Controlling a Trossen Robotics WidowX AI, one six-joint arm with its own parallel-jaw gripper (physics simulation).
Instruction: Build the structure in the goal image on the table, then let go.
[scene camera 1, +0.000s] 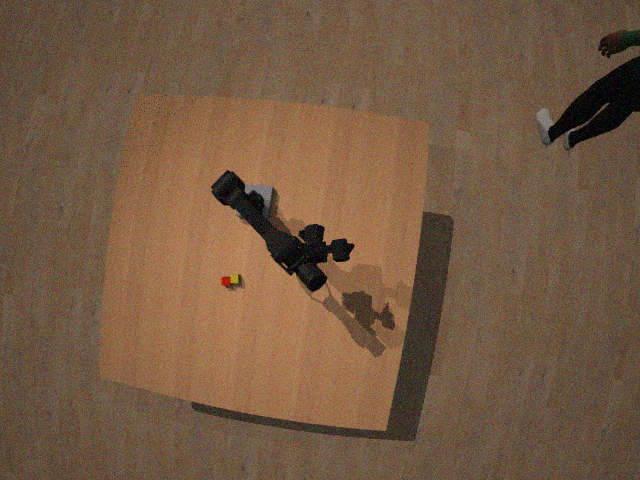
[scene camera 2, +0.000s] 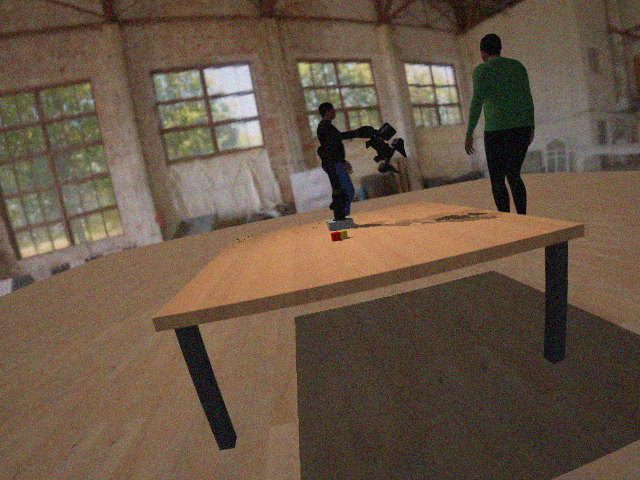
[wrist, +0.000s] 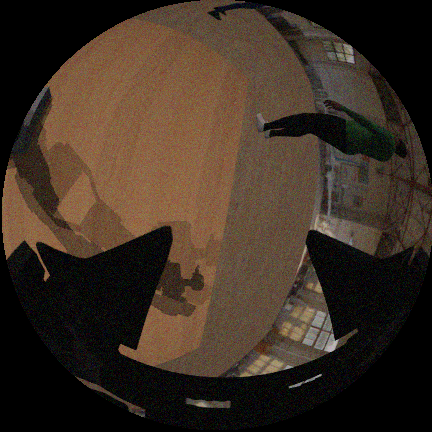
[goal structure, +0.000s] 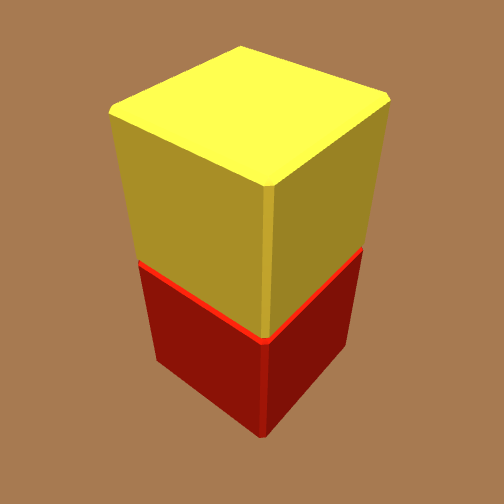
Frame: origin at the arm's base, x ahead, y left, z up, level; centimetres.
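Where they show: gripper, between the fingertips: (scene camera 2: 402, 165) (wrist: 243, 235); arm's base, origin of its link: (scene camera 2: 340, 219).
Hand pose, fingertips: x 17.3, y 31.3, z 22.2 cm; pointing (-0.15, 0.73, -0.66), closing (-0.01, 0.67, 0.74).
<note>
Things, the pixels of their top centre, and the offset from my fingertips. Level surfaces: height alone.
- red block, centre of its top: (scene camera 1: 225, 281) (scene camera 2: 335, 232) dz -23.2, dx +10.8, dy -44.0 cm
- yellow block, centre of its top: (scene camera 1: 234, 278) (scene camera 2: 342, 230) dz -23.2, dx +9.9, dy -40.6 cm
- table, height of its surface: dz -26.5 cm
A red block (scene camera 1: 225, 281) (scene camera 2: 336, 236) and a yellow block (scene camera 1: 235, 279) (scene camera 2: 344, 235) sit side by side on the table (scene camera 1: 170, 155) (scene camera 2: 289, 268) (wrist: 150, 100), and they look to be touching. In scene camera 1 the red one is on the left. The blocks do not show in the wrist view. My gripper (scene camera 1: 336, 238) (scene camera 2: 400, 163) (wrist: 243, 235) is open and empty, with its fingers wide apart. It is high above the table, up and to the right of the blocks in scene camera 1, and well apart from them.
The arm's grey base (scene camera 1: 265, 193) (scene camera 2: 338, 224) stands on the table near the blocks, behind them in scene camera 2. A person in a green top (scene camera 2: 504, 95) (wrist: 370, 140) stands on the floor beyond the table. Another person in blue trousers (scene camera 2: 345, 183) is partly behind the arm.
</note>
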